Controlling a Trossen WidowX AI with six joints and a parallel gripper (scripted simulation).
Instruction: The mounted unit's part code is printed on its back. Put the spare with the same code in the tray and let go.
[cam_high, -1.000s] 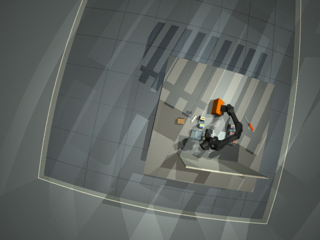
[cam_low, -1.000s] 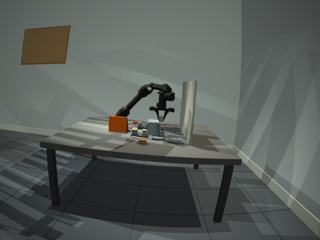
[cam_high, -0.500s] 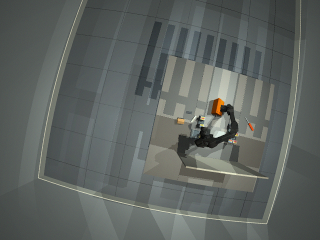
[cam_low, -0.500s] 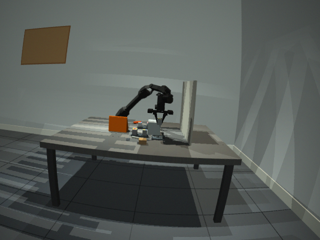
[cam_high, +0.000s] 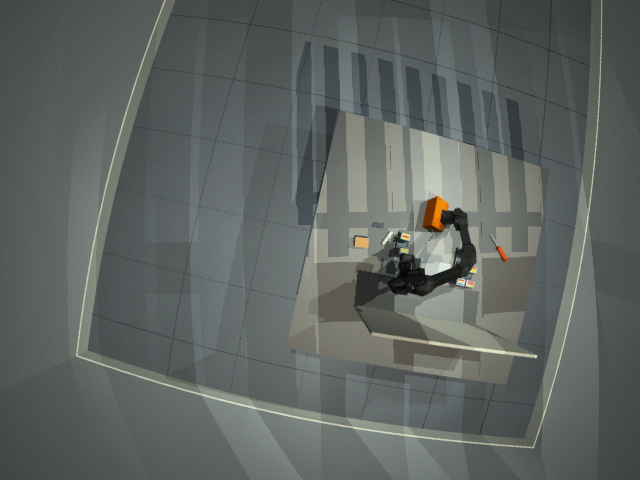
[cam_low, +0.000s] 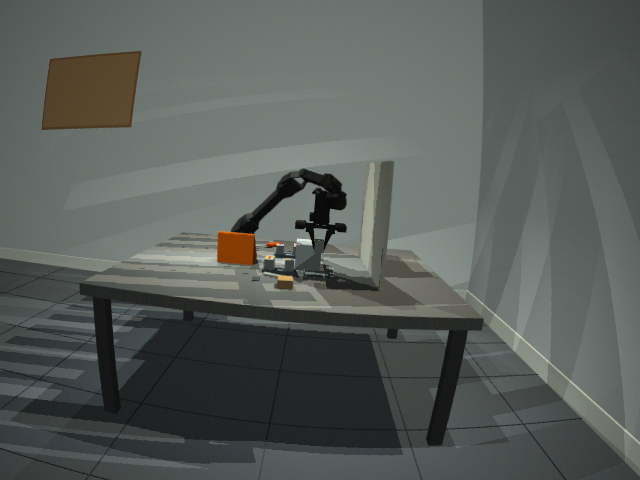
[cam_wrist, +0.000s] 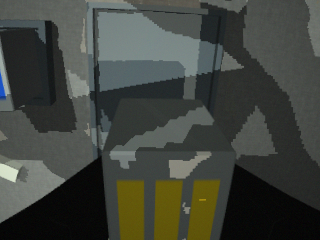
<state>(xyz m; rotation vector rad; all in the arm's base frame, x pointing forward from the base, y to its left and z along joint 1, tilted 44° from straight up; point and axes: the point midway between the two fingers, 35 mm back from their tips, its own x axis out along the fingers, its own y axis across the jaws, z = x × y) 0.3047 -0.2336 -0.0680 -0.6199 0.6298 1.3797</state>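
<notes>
Now: the shallow blue-grey tray 10 cm below my gripper tip. Also, from my gripper tip: upright grey panel 23 cm ahead, 17 cm to the left, 12 cm above; grey block 3 cm behind, 19 cm to the left, 5 cm below; tan block 12 cm behind, 19 cm to the right, 9 cm below.
</notes>
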